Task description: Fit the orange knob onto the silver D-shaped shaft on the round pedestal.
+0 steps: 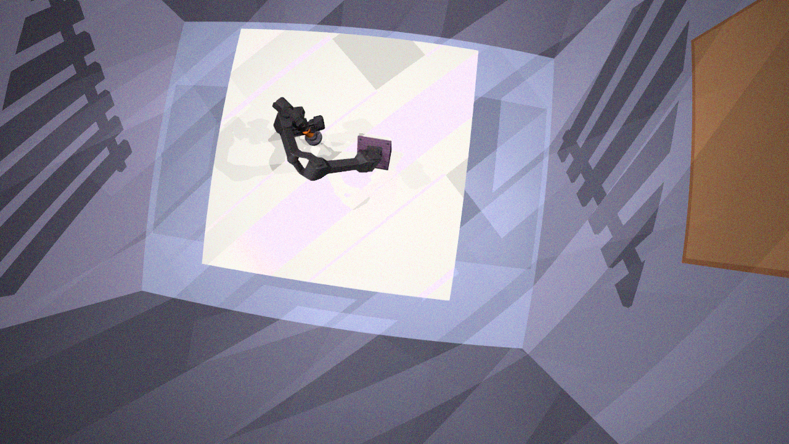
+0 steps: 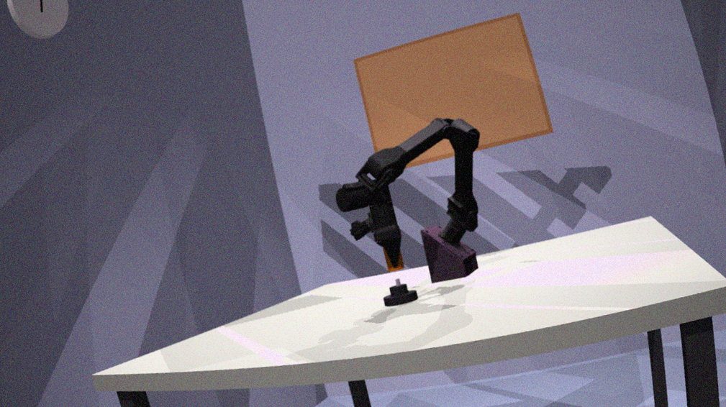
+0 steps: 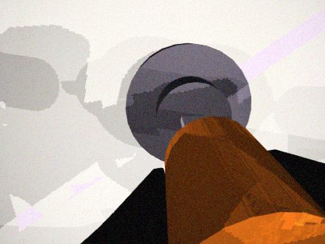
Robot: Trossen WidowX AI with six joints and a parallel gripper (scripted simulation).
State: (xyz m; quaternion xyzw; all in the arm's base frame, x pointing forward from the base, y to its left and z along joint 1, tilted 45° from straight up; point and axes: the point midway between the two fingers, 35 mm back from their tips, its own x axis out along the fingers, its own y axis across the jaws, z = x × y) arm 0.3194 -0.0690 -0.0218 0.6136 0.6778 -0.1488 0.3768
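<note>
Right now my gripper tip is 60 mm above the round pedestal. The rest, counted from my gripper tip: orange knob (40 mm above).
</note>
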